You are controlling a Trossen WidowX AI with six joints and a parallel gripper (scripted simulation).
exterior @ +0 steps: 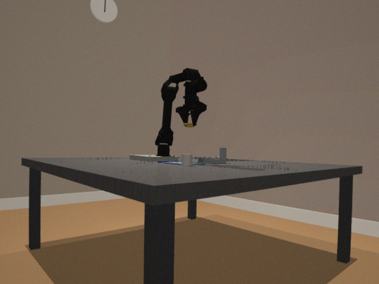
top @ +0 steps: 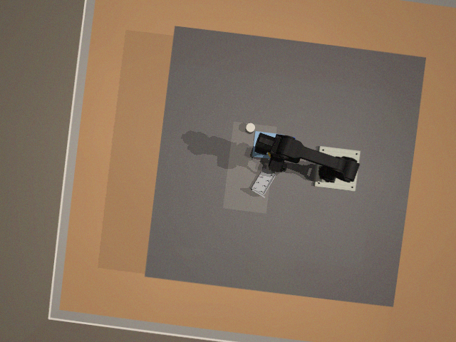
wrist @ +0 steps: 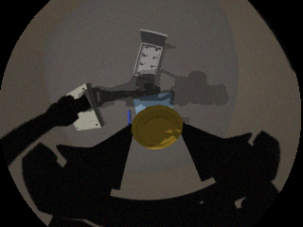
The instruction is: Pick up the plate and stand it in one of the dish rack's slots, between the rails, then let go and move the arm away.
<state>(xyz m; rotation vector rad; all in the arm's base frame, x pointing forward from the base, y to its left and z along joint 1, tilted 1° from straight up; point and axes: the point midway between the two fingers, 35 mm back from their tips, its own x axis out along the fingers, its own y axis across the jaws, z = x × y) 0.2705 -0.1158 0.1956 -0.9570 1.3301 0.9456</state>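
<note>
Right now my gripper tip is 4 cm short of the grey dish rack, 14 cm to the right of it and 16 cm above it. Round my gripper tip: blue mat: 4 cm to the right, 18 cm below; yellow plate: 1 cm above; white cup: 9 cm ahead, 13 cm to the right, 16 cm below.
</note>
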